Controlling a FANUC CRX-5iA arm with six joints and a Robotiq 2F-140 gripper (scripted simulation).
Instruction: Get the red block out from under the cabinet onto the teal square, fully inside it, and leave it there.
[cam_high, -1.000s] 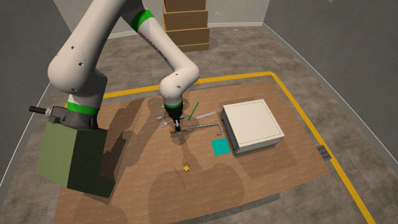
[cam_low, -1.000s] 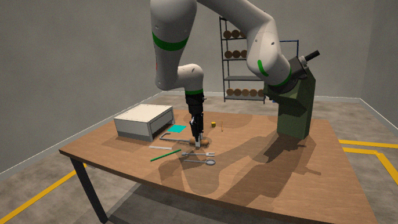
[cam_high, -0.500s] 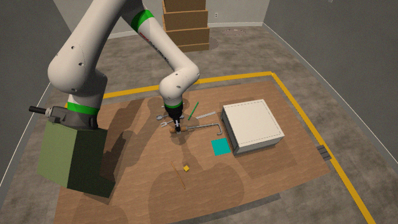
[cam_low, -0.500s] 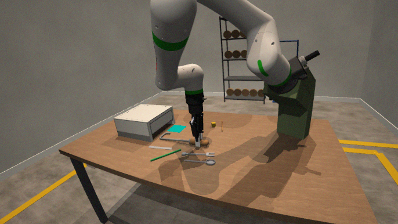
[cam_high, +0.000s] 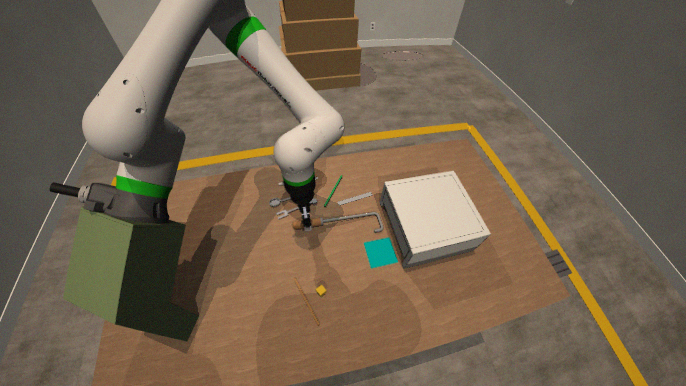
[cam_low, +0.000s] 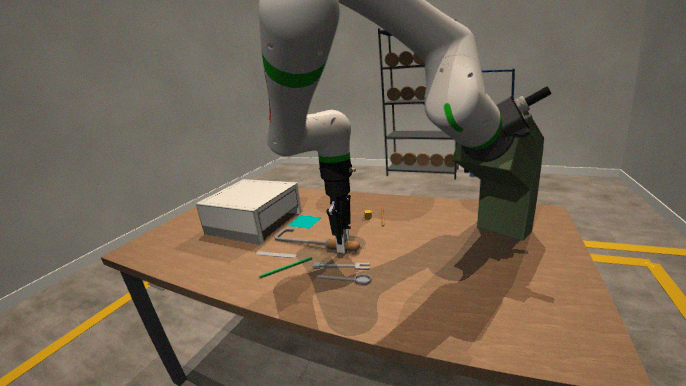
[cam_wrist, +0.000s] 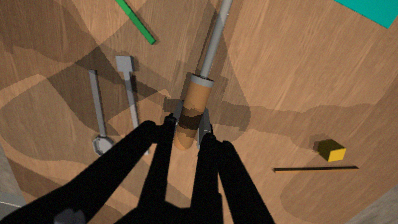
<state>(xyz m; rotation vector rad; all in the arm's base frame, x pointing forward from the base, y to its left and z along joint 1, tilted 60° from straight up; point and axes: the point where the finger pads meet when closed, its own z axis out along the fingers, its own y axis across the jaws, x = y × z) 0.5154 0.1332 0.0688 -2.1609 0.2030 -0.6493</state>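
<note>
My hand is 26 cm short of the teal square, 14 cm to the left of it and 4 cm above it. From my hand the other things lie so: fork 9 cm to the left, 4 cm behind, 3 cm below; then spoon 13 cm to the left, 10 cm behind, 3 cm below; then green rod 16 cm to the left, 12 cm ahead, 3 cm below.
</note>
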